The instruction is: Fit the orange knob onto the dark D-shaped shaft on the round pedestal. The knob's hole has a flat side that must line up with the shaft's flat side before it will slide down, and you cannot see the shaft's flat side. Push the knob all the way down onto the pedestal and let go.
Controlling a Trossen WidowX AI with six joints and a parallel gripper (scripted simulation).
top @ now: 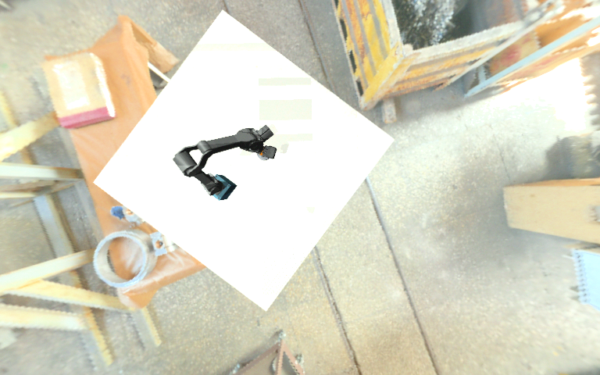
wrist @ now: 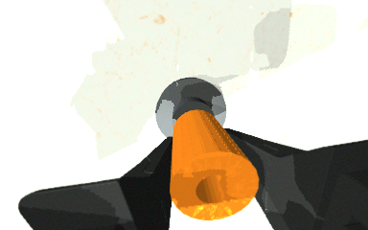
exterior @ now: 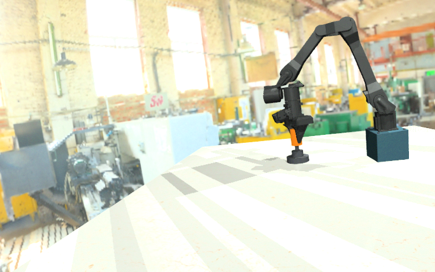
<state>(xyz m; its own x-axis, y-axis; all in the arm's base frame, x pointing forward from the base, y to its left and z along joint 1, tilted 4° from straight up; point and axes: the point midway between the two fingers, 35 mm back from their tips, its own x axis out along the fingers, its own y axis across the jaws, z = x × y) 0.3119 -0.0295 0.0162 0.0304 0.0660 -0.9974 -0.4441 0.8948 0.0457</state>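
Right now the orange knob is 2 cm above my gripper tip. The rest, counted from my gripper tip: round pedestal (4 cm below).
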